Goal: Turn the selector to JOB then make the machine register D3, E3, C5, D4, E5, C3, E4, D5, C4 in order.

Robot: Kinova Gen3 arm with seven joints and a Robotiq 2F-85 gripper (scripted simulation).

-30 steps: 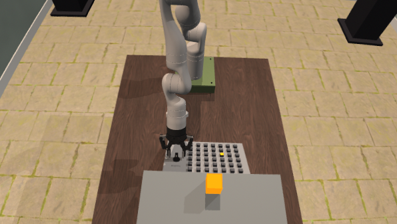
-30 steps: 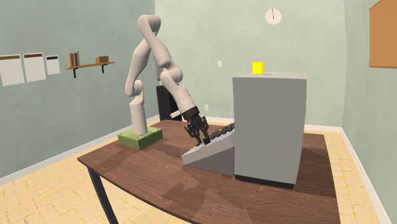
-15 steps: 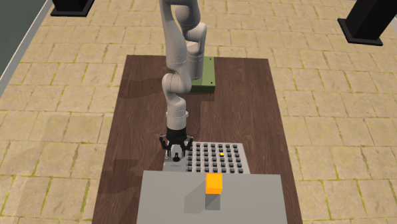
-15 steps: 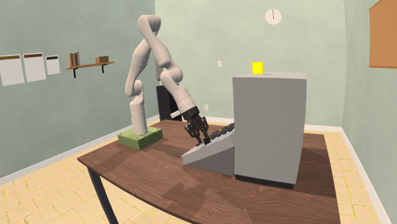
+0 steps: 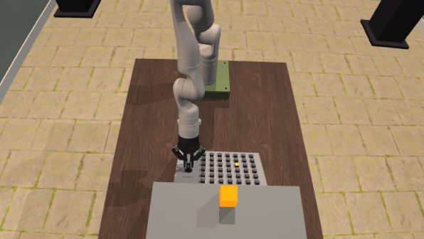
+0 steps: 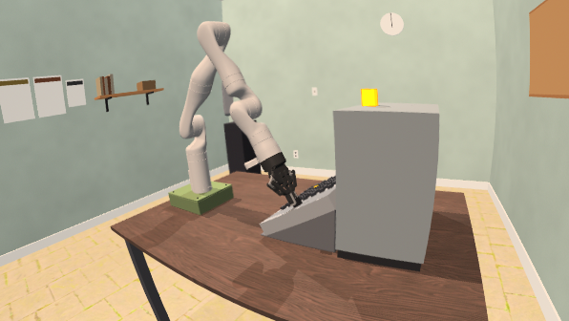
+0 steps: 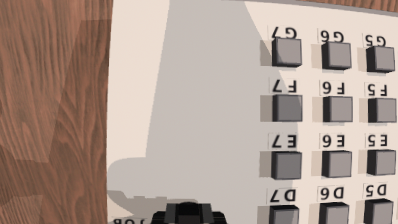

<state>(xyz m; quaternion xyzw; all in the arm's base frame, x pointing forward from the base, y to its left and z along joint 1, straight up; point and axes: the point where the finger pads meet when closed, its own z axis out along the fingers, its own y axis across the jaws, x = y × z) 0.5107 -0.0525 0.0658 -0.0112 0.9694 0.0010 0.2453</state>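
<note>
My gripper is now 10 mm short of the black selector knob and 10 mm above it. Also, from my hand: key G7: 80 mm behind, 70 mm below, 60 mm to the left; then key D7: 60 mm to the left, 20 mm below, 10 mm ahead; then D5 key: 130 mm to the left, 20 mm below, 10 mm ahead.
</note>
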